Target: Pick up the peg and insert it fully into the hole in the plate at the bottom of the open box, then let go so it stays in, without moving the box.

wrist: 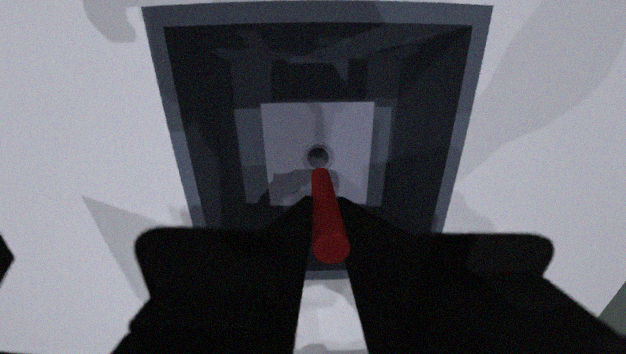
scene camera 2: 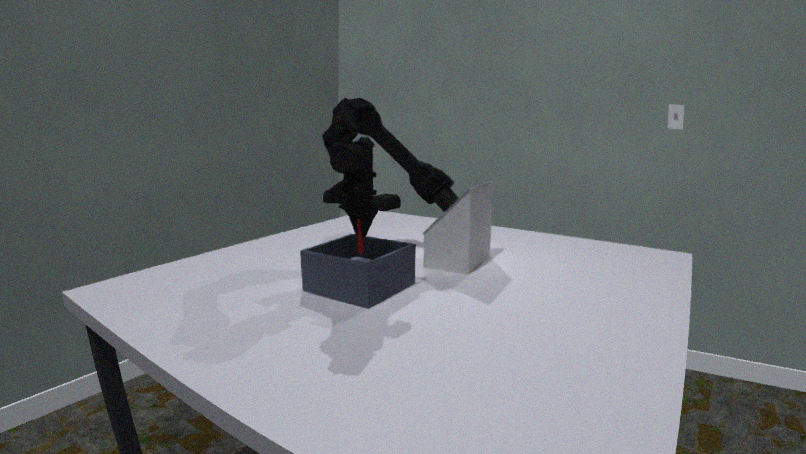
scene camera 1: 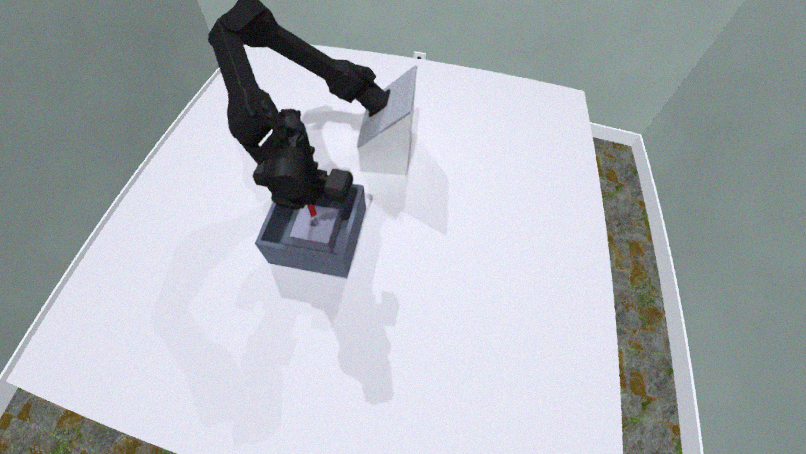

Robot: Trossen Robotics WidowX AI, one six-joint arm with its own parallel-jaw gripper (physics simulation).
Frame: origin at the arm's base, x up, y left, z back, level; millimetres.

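Seen in the pictures: gripper, fingertip midpoint: (wrist: 323, 204) (scene camera 2: 361, 235); arm's base at its link origin: (scene camera 2: 455, 210) (scene camera 1: 380, 103).
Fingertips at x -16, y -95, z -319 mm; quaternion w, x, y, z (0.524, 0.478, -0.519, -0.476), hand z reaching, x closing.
Offsets run from my fingertips to a thing's top centre. "spot": to the spot under its first point. Level surfaces: height alone.
A red peg @[dx +40, dy +0, dz -2 mm] (scene camera 1: 311, 210) (scene camera 2: 360, 236) (wrist: 328, 215) is held between the fingertips of my gripper (wrist: 323, 204), which is shut on it. In scene camera 2 the peg is near upright and its lower end is inside the rim of the open blue-grey box @[dx -24, dy +0, dz -10 mm] (scene camera 1: 307, 262) (scene camera 2: 335, 273) (wrist: 320, 14). The pale plate @[dx -62, dy +0, dz -10 mm] (scene camera 1: 304, 231) (wrist: 285, 130) lies at the bottom of the box. Its round hole @[spot: dx -74, dy -4, dz -2 mm] (scene camera 1: 314, 221) (wrist: 318, 156) shows in the wrist view just beyond the peg's lower end. The peg's tip looks above the plate and apart from the hole.
A pale grey wedge-shaped block (scene camera 1: 383, 155) (scene camera 2: 448, 245) stands behind and to the right of the box, at the arm's base. The box walls surround the plate on all sides. The white table @[dx -123 mm] (scene camera 1: 479, 281) (scene camera 2: 507, 349) bears the box and the block.
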